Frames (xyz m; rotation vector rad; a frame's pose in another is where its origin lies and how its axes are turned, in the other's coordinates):
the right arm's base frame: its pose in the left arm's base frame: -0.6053 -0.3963 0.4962 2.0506 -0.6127 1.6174
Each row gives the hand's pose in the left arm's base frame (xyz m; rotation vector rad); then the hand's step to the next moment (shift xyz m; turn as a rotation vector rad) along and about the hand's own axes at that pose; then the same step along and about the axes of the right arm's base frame.
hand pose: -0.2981 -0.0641 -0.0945 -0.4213 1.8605 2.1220
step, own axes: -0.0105 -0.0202 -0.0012 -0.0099 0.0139 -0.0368
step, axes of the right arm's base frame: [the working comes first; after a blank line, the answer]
step, axes of the left arm's base frame: 0.0177 0.0011 -0.0143 0.0046 -0.0385 0.0120

-0.0102 -0.0126 0.0160 0.0151 0.0289 0.0242
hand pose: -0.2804 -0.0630 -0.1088 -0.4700 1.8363 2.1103
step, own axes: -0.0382 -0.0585 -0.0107 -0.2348 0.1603 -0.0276
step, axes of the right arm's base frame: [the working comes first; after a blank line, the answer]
step, axes of the left arm's base frame: 0.0602 -0.0032 -0.0369 0.1432 -0.0522 0.2415

-0.0230 -0.0363 0.0561 0.2692 -0.0253 0.0920
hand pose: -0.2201 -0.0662 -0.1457 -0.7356 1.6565 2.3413
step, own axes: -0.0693 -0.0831 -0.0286 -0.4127 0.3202 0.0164
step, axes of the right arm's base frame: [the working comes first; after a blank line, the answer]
step, axes of the left arm's base frame: 0.1027 0.0130 -0.0426 0.2169 -0.0459 0.4732

-0.0206 -0.0751 0.0804 0.5104 -0.0565 0.0972
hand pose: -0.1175 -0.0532 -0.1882 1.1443 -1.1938 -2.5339
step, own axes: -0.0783 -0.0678 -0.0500 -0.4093 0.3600 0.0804
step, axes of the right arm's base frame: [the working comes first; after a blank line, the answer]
step, axes of the left arm's base frame: 0.1029 0.0464 -0.0220 0.1632 -0.0351 0.5251

-0.0026 -0.1003 0.0562 0.5489 -0.0290 0.0385
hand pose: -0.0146 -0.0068 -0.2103 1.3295 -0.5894 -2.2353
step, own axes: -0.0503 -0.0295 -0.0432 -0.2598 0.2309 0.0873
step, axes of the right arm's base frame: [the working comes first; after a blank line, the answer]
step, axes of the left arm's base frame: 0.0544 0.0480 -0.0013 0.0717 -0.0197 0.3506

0.0071 -0.0709 0.0136 0.3583 0.0000 -0.0053
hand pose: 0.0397 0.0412 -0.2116 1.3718 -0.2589 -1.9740
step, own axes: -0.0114 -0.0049 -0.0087 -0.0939 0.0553 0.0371
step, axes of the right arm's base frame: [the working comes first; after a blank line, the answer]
step, axes of the left arm's base frame: 0.0077 0.0129 0.0022 0.0088 0.0122 0.1141

0.0030 -0.0147 -0.0023 0.1124 -0.0061 -0.0241
